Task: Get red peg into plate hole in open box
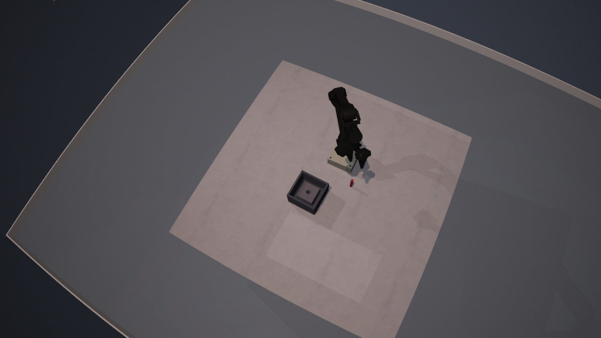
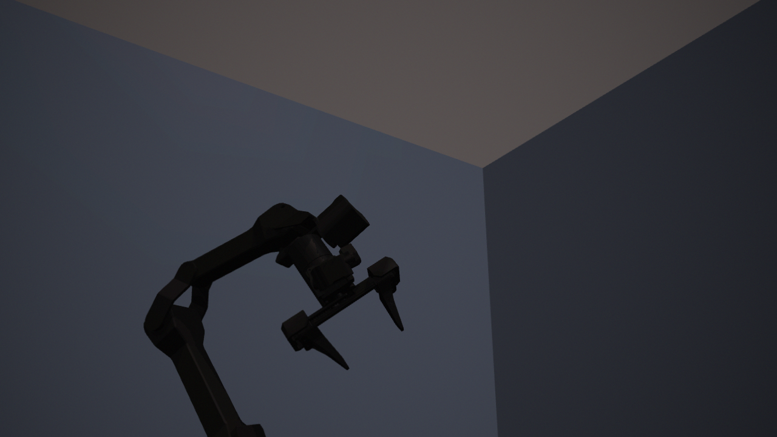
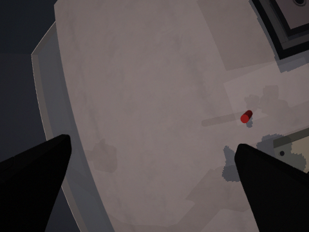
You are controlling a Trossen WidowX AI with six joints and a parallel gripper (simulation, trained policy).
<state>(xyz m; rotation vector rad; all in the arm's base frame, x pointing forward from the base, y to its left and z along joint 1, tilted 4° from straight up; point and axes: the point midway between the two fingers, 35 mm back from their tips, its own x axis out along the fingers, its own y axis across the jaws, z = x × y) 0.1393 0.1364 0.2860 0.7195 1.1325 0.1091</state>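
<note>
Now: gripper tip 280 mm above the red peg, 20 mm past it and 10 mm to the left of it. Also, from my gripper tip: dark box 290 mm below, 180 mm to the right, 150 mm ahead; then plate 280 mm below, 180 mm to the right, 150 mm ahead.
</note>
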